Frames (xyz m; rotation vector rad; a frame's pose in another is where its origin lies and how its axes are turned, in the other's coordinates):
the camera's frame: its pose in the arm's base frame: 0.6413 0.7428 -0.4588 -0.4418 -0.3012 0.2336
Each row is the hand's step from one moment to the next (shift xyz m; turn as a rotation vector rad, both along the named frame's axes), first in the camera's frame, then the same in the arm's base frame.
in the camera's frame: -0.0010 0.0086 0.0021 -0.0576 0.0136 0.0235
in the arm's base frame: -0.0030 0.0081 -0.0023 -0.0635 0.0045 0.0006
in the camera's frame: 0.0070 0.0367 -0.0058 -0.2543 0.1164 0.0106
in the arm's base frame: 0.0027 0.0320 -0.0199 -0.2580 0.0338 -0.1030
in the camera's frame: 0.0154 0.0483 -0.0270 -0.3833 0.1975 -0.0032
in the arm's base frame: 0.0158 0.0365 -0.0414 -0.3860 0.0630 -0.1817
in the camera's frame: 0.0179 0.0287 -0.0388 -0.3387 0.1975 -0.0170
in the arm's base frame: 0.0251 0.0155 -0.0422 -0.3399 0.0704 -0.1831
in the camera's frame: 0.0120 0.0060 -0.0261 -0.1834 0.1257 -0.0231
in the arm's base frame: 0.0189 -0.0013 -0.0224 -0.1823 0.0493 -0.1196
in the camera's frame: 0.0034 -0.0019 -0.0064 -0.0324 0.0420 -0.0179
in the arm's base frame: 0.0056 -0.0032 -0.0039 -0.0307 0.0208 -0.0420
